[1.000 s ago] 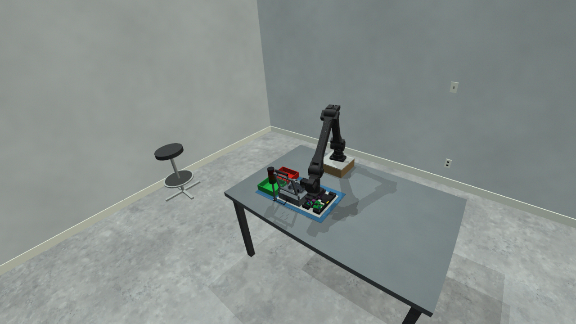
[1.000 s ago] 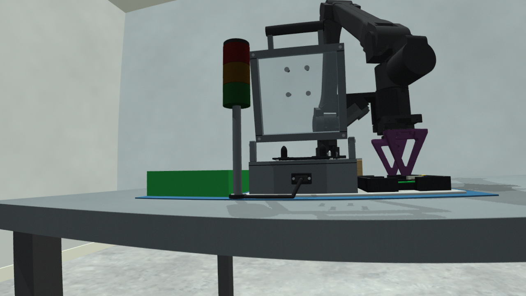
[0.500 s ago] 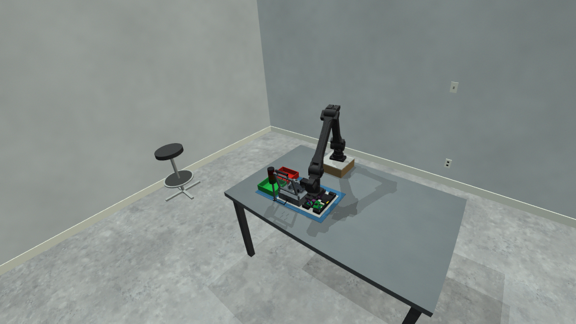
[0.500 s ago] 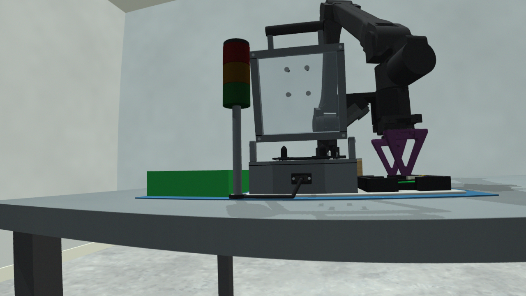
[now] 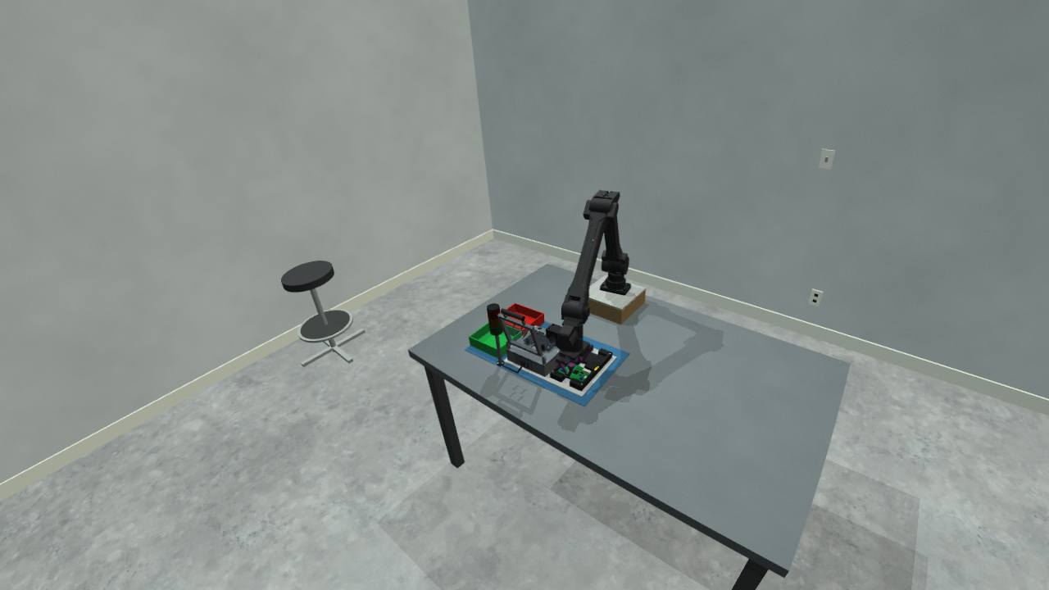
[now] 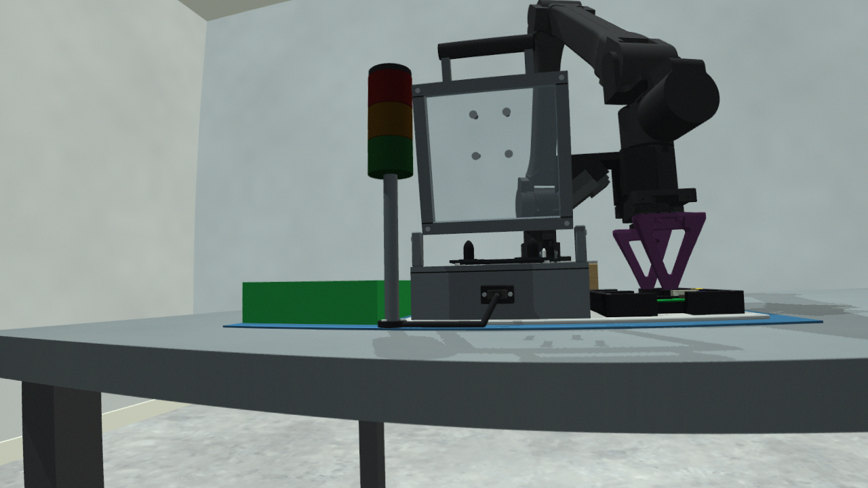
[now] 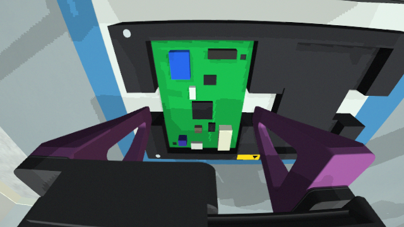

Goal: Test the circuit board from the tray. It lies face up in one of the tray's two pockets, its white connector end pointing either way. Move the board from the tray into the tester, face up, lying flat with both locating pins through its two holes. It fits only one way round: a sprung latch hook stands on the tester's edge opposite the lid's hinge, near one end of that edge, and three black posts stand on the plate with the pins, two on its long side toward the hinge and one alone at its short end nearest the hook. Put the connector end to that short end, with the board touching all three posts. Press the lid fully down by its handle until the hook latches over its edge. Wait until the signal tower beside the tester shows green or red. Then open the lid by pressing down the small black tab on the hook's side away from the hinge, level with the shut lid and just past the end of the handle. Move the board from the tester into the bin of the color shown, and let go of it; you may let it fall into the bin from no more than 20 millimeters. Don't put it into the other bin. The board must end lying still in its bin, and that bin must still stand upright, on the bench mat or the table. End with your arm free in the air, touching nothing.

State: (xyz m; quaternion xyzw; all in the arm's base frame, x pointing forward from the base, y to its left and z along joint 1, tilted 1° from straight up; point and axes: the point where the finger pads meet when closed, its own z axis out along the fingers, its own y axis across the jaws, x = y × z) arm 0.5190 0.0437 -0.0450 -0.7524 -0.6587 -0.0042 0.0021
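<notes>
The green circuit board lies 20 mm below my hand. The rest, counted from my hand: black tester plate (60 mm behind, 160 mm to the right, 30 mm above); black latch hook (120 mm behind, 100 mm to the right, 50 mm above); clear lid (60 mm ahead, 180 mm to the right, 150 mm above).
</notes>
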